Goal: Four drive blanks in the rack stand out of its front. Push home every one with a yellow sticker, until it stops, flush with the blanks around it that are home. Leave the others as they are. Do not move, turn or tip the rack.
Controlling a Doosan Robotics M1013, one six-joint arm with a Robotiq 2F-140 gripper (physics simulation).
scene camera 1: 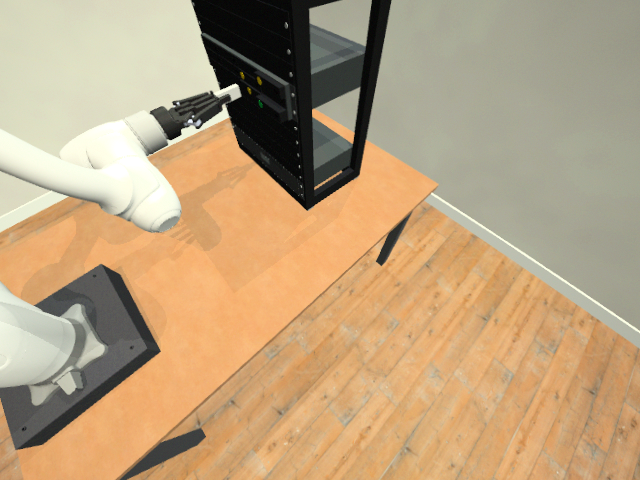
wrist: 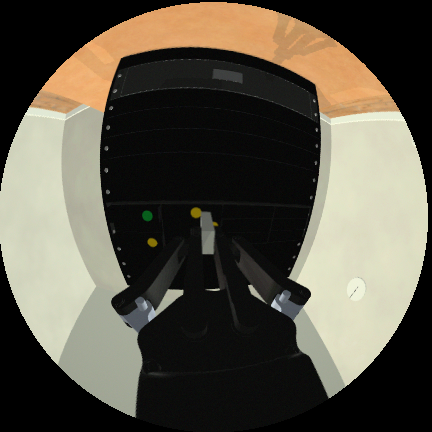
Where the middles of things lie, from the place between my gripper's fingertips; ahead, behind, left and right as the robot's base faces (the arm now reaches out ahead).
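The green-stickered blank (wrist: 126, 213) is 140 mm to the right of my hand and 60 mm ahead of it.
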